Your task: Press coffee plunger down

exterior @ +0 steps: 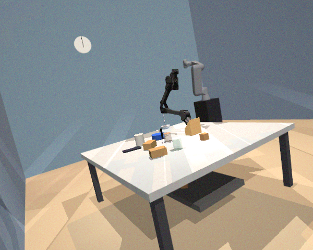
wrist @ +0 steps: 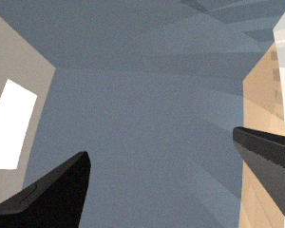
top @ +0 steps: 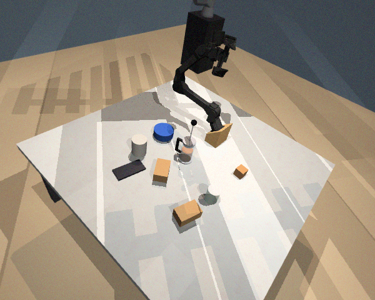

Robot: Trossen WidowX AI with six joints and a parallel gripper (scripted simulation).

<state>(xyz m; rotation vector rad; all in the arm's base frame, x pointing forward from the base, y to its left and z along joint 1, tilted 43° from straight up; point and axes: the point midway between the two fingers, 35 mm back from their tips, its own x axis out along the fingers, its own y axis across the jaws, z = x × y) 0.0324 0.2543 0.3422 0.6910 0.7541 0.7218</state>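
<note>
My gripper tip is now 200 mm short of the coffee press and 390 mm above it. Also, from my gripper tip: pale cylinder (360 mm ahead, 180 mm to the right, 480 mm below); dark flat slab (480 mm ahead, 120 mm to the right, 520 mm below); blue disc (160 mm ahead, 210 mm to the right, 500 mm below).
</note>
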